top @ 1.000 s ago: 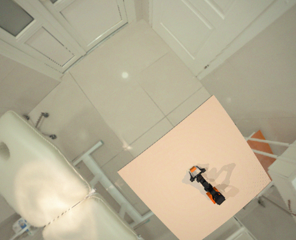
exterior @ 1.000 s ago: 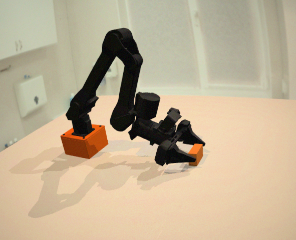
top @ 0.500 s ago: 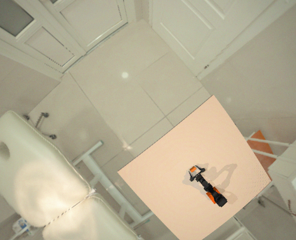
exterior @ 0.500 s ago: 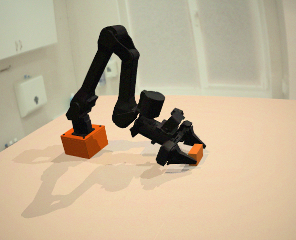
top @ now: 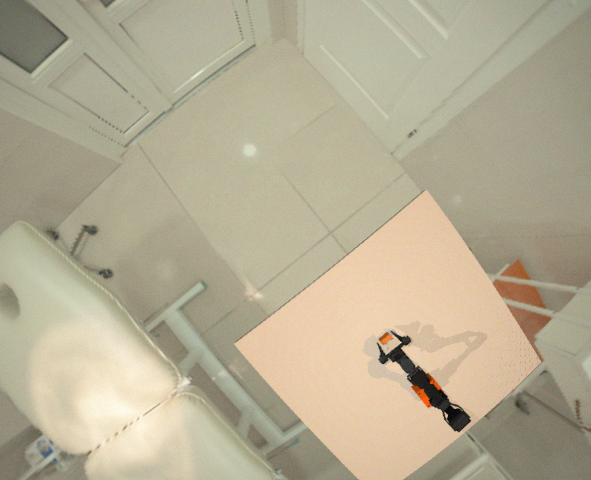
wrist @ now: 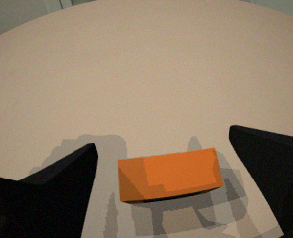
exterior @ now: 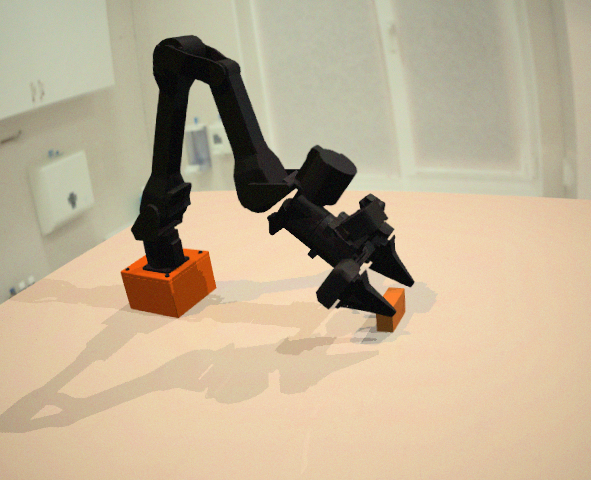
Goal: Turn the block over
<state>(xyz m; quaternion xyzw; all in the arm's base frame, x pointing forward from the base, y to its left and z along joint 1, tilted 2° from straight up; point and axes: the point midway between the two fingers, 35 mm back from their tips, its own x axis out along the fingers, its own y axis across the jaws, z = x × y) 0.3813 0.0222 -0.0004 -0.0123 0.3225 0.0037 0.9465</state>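
The block is 30 mm behind my gripper tip and 20 mm below it.
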